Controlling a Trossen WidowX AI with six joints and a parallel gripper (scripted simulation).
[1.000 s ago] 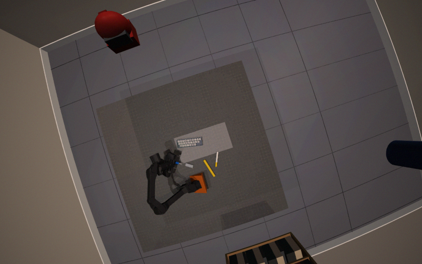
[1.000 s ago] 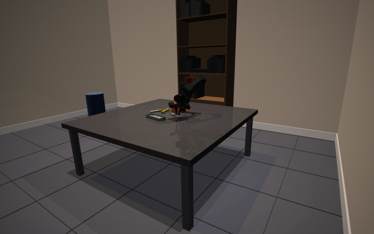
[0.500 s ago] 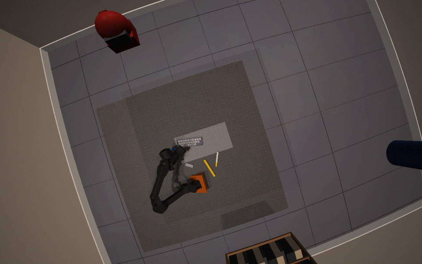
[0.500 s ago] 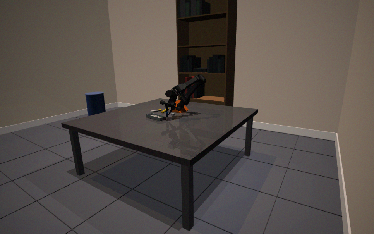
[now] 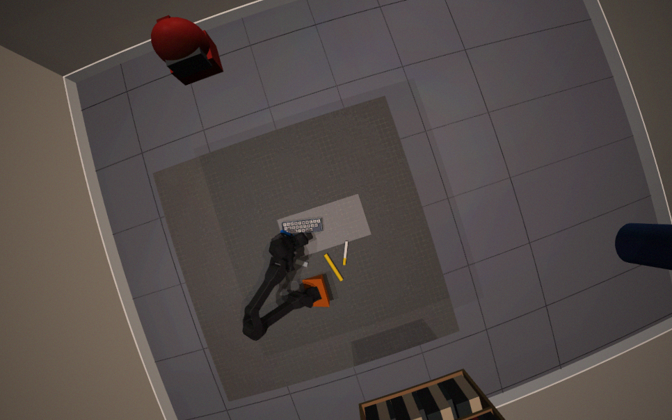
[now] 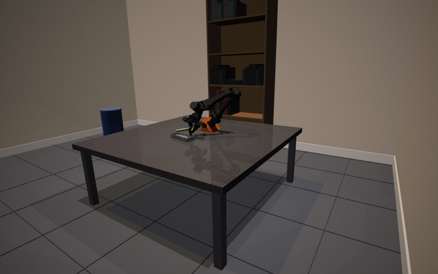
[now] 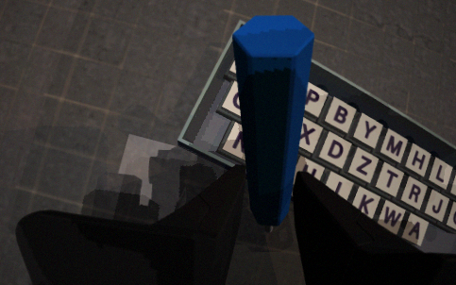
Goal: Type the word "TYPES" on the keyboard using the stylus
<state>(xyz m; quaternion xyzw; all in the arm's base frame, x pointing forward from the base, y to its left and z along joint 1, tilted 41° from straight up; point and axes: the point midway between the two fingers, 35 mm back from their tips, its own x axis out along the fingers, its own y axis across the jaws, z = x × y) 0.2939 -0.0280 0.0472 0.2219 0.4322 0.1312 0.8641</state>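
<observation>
My gripper tip is 1 cm past the blue stylus and 1 cm above it. Also, from my gripper tip: yellow stick 24 cm behind, 13 cm to the right, 4 cm below; then small grey block 16 cm behind, 4 cm below, 1 cm to the left; then grey tip 4 cm below, 2 cm to the right, 2 cm behind.
</observation>
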